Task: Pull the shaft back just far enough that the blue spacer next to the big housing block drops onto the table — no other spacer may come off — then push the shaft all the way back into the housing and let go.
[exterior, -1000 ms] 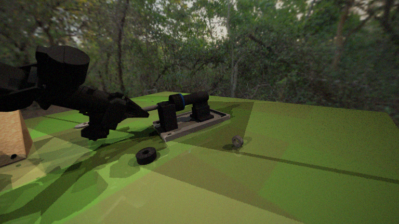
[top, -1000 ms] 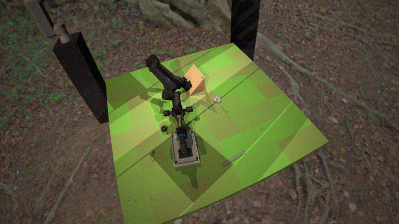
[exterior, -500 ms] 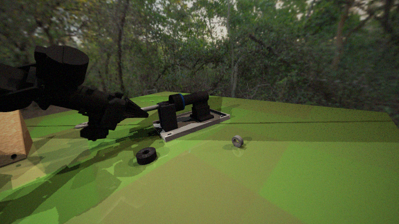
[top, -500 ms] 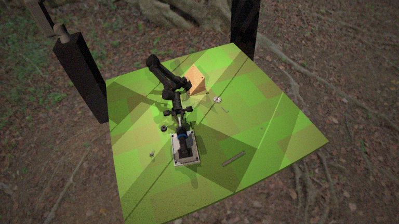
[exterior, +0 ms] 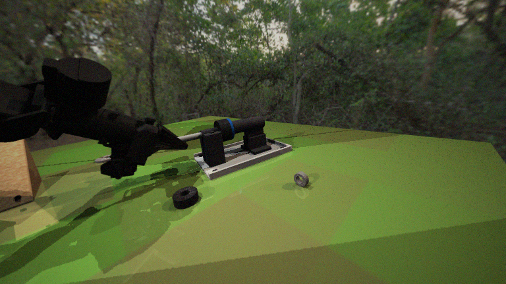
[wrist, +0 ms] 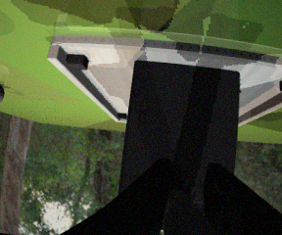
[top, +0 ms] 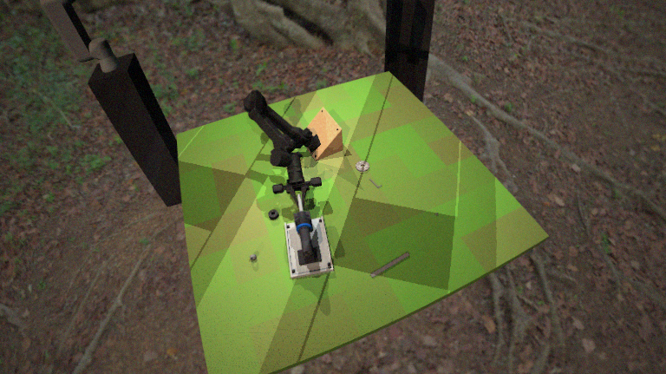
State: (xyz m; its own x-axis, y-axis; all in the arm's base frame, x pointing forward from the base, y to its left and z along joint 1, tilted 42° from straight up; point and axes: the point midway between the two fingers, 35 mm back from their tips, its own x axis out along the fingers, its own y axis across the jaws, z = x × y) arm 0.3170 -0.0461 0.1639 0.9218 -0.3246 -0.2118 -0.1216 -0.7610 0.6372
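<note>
My gripper tip is 50 mm short of the grey shaft, 20 mm below it and 10 mm to the left of it. The rest, counted from my gripper tip: black ring (110 mm to the right, 50 mm below, 40 mm behind); then blue spacer (110 mm ahead, 20 mm above, 10 mm to the right).
</note>
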